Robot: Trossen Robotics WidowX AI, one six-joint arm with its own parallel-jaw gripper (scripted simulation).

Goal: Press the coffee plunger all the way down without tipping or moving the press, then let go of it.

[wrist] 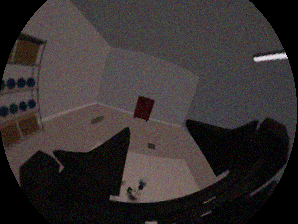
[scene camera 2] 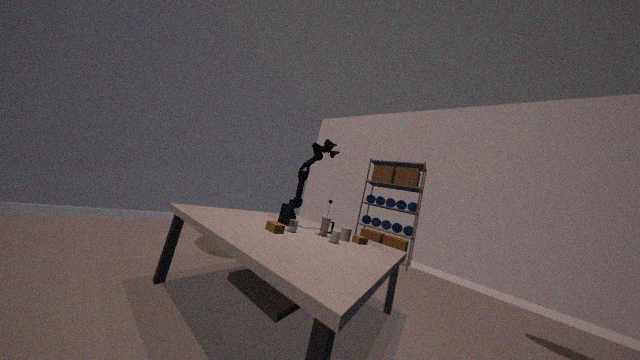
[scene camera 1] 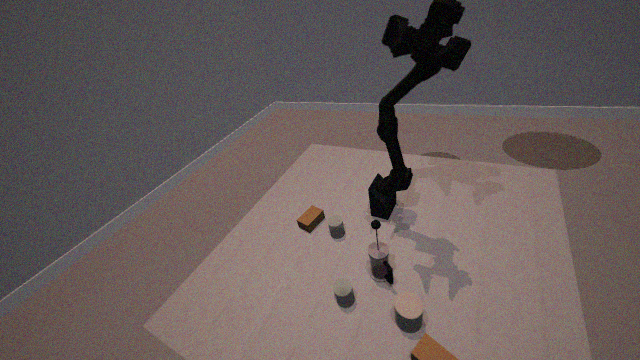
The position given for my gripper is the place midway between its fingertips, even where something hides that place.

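Note:
My gripper (scene camera 1: 417, 51) is open and holds nothing, and I can see that same gripper in the wrist view (wrist: 158, 126). There is a coffee press (scene camera 1: 380, 270) here too.

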